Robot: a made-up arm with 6 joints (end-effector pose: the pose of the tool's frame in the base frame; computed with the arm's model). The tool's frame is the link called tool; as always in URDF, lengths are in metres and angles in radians.
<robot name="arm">
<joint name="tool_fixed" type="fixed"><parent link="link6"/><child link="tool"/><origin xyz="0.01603 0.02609 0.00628" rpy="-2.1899 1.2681 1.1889"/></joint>
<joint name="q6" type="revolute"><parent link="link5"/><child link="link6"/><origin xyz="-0.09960 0.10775 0.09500" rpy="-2.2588 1.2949 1.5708"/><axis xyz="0 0 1"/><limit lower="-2.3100" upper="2.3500" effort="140" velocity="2.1"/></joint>
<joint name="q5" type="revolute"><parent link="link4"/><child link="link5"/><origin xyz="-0.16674 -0.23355 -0.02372" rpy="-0.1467 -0.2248 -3.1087"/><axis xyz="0 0 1"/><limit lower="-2.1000" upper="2.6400" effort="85" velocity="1.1"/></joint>
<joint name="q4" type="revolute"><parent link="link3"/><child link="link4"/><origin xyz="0.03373 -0.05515 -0.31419" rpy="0.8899 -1.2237 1.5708"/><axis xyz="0 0 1"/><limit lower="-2.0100" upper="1.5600" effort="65" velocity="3.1"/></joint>
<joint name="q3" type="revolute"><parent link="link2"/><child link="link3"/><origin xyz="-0.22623 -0.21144 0.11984" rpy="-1.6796 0.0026 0.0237"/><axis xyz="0 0 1"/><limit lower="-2.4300" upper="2.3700" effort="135" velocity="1.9"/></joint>
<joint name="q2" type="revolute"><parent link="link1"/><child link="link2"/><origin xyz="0.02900 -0.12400 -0.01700" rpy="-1.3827 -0.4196 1.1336"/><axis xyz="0 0 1"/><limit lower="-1.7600" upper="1.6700" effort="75" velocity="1.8"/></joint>
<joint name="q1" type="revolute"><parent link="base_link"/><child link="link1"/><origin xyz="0.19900 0.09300 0.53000" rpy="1.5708 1.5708 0.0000"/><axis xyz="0 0 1"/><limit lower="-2.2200" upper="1.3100" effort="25" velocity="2.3"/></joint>
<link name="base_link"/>
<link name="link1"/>
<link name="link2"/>
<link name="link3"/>
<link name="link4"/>
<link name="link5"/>
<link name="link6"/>
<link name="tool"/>
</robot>
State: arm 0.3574 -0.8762 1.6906 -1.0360 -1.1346 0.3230
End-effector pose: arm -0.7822 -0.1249 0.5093 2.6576 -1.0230 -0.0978
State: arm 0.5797 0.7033 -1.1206 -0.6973 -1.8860 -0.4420
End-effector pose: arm -0.0033 -0.8827 0.6309 -0.3263 0.6924 2.4396
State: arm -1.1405 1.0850 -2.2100 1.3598 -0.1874 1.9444
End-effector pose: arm 0.3838 -0.2460 0.6999 -1.6689 -0.2564 -0.5076
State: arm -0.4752 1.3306 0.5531 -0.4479 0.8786 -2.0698
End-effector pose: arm 0.3376 -0.3668 0.1728 0.3378 1.7395 -0.8158
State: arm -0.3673 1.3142 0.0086 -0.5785 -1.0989 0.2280
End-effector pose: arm 0.6749 -0.4943 0.2063 -1.7669 -0.2854 -1.3858
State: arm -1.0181 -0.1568 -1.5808 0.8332 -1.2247 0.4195
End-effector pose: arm 0.4496 -0.3485 0.9272 -1.8279 0.0350 -1.7790
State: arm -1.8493 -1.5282 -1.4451 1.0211 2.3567 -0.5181
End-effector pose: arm 0.7784 0.3795 0.7706 0.1049 3.0309 -0.5314
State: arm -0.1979 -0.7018 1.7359 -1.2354 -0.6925 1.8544
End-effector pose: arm -0.6169 -0.2742 0.9529 1.0384 0.0286 -1.3915
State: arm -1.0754 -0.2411 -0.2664 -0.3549 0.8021 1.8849
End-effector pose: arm 0.1610 -0.4260 1.0278 1.7629 -1.5775 -1.3679
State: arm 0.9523 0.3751 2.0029 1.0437 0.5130 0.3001
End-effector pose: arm -0.1923 -0.2458 0.1647 -0.2114 2.0376 0.9845
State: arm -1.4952 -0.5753 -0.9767 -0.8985 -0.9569 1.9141
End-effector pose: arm 0.7570 -0.2327 1.3894 0.4627 0.0579 0.6755
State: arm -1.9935 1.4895 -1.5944 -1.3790 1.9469 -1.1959
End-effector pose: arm 0.0372 -0.5431 0.3592 1.4585 1.6879 -1.3329
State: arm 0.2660 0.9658 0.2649 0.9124 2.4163 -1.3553
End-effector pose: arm 0.3562 -0.4192 0.4423 -0.4485 -2.4895 -1.0792
